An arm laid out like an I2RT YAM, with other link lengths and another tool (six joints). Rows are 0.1 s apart.
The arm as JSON. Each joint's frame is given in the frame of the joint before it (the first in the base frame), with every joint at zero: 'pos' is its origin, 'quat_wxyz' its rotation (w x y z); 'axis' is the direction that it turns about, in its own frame. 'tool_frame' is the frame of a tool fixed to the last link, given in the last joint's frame.
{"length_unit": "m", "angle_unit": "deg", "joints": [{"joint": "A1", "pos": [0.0, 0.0, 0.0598], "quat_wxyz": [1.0, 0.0, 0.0, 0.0], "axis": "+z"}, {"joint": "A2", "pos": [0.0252, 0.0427, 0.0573], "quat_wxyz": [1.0, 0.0, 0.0, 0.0], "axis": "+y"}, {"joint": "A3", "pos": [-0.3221, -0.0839, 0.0], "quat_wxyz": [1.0, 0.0, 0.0, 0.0], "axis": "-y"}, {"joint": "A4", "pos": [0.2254, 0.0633, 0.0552], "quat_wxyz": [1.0, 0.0, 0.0, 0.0], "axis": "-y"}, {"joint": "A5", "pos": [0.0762, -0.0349, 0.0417], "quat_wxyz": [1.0, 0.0, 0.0, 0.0], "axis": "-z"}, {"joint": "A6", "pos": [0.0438, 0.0, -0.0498], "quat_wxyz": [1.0, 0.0, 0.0, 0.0], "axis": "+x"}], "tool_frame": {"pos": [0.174, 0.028, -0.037], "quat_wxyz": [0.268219, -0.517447, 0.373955, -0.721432]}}
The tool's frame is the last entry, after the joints.
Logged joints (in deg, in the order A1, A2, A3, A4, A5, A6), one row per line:
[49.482, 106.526, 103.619, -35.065, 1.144, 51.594]
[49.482, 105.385, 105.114, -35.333, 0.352, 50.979]
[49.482, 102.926, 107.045, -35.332, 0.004, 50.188]
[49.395, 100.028, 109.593, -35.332, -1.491, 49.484]
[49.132, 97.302, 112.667, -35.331, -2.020, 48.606]
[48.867, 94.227, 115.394, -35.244, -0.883, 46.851]
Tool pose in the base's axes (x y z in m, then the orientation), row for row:
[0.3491, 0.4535, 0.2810, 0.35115, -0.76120, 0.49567, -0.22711]
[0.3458, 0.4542, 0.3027, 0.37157, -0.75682, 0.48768, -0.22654]
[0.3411, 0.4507, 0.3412, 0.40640, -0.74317, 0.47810, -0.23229]
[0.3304, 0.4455, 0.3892, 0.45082, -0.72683, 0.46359, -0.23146]
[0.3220, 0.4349, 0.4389, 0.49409, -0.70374, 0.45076, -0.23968]
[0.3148, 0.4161, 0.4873, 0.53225, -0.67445, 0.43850, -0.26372]
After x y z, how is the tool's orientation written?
As a quaternion, w x y z.
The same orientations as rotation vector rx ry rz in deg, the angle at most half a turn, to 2 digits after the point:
[-112.91, 73.52, -33.69]
[-111.17, 71.64, -33.28]
[-107.40, 69.09, -33.57]
[-102.93, 65.65, -32.78]
[-97.76, 62.62, -33.30]
[-92.16, 59.92, -36.04]

